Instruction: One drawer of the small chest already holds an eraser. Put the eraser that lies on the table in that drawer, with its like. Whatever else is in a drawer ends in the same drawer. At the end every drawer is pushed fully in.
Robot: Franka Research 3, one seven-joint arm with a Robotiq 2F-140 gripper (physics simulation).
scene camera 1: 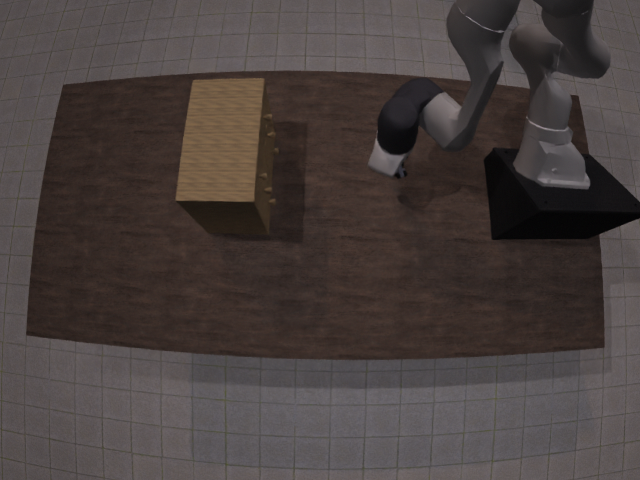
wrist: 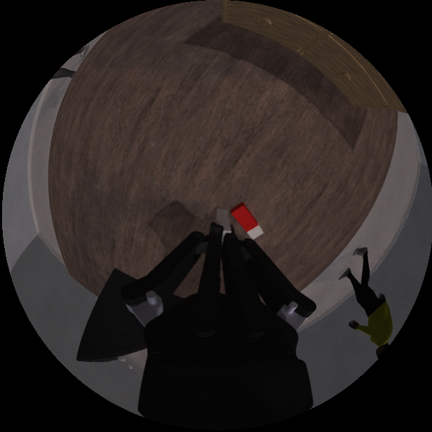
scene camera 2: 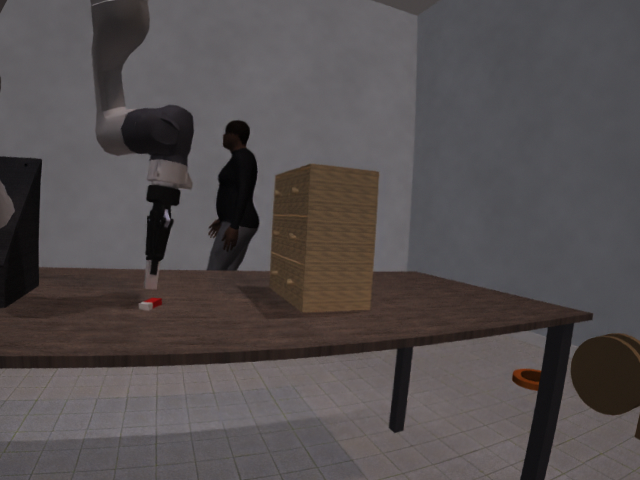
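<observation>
The eraser (scene camera 2: 150, 303) (wrist: 246, 220), red with a white end, lies flat on the table. It does not show in scene camera 1, where the arm is over that spot. My gripper (scene camera 2: 151, 281) (wrist: 220, 217) is shut with nothing between its fingers. It points down above the table, close beside the eraser and apart from it. The small wooden chest (scene camera 1: 222, 139) (scene camera 2: 338, 237) (wrist: 320, 50) stands on the table with its knobbed front toward the arm's base. Its drawers look pushed in. What is inside them is hidden.
The dark wooden table (scene camera 1: 330, 299) (scene camera 2: 217, 335) (wrist: 150, 125) bears the chest and the black base block (scene camera 1: 516, 206) of the arm. A person (scene camera 2: 237, 191) stands behind the table in scene camera 2. An orange ring (scene camera 2: 521, 384) is beyond the table.
</observation>
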